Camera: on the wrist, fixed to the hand. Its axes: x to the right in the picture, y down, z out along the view.
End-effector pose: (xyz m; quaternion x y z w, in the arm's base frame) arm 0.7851 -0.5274 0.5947 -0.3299 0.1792 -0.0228 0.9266
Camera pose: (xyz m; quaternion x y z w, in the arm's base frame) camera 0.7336 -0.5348 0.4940 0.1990 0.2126 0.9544 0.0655
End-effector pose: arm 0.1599 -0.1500 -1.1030 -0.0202 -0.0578 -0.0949 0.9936
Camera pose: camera 0.1673 -0.0927 -1.2004 -0.0395 -0.1078 0.9885 0.0988
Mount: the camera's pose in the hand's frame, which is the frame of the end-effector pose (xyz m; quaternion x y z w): -0.0150 0.0605 -0.0946 0.0301 -0.1251 0.9916 0.0114
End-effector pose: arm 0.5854 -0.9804 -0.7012 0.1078 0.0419 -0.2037 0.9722
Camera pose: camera 0.5927 -0.8991 -0.7797 0.0466 -0.2342 0.9470 0.2151
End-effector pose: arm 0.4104 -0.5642 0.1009 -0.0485 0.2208 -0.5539 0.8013
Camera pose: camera 0.4199 -0.5117 0.0010 0.1732 -0.0663 0.7877 0.5875
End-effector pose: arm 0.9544 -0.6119 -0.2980 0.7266 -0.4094 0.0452 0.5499
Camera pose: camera 0.9419 -0.5283 -0.2226 0.3755 0.7926 -0.4672 0.1116
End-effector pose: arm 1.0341 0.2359 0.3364 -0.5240 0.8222 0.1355 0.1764
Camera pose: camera 0.9709 0.2346 0.4304 -0.8316 -0.5110 -0.2173 0.0137
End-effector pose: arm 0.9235 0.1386 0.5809 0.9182 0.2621 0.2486 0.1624
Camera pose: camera 0.8854 0.0971 0.6792 -0.3064 0.9204 -0.0411 0.2395
